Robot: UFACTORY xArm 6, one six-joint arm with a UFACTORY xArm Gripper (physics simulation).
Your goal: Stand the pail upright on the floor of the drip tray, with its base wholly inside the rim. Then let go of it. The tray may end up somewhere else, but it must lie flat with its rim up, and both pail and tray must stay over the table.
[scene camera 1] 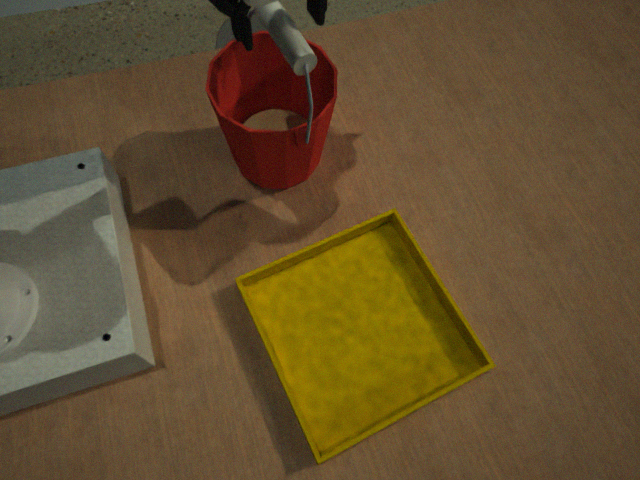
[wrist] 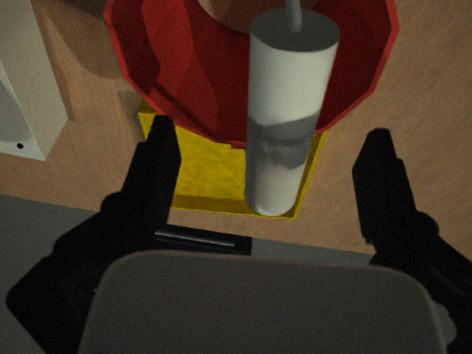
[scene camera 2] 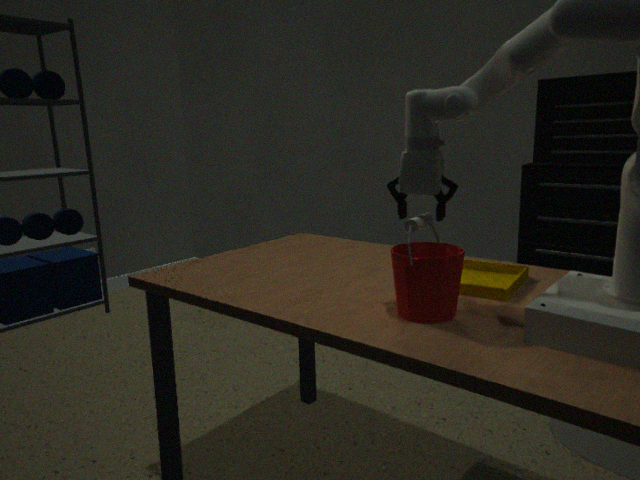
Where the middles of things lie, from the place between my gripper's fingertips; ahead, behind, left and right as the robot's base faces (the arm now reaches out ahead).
Scene:
Right now the yellow drip tray point(scene camera 1: 361, 331) is 2 cm behind my hand, 31 cm to the right of it and 22 cm below it.

